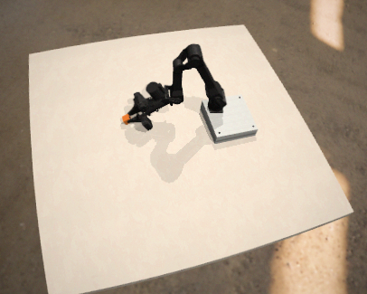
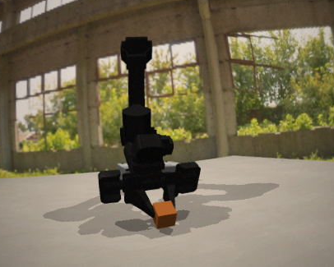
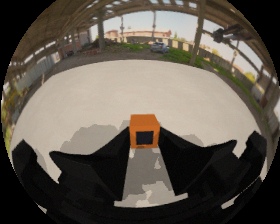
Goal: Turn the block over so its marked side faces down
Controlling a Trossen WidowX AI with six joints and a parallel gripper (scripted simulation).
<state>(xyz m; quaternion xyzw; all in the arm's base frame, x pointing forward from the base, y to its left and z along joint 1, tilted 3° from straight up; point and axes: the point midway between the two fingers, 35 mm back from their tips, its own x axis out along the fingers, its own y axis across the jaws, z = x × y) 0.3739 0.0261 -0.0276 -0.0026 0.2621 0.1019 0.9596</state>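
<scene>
Now: the orange block 10 mm behind my gripper tip.
</scene>
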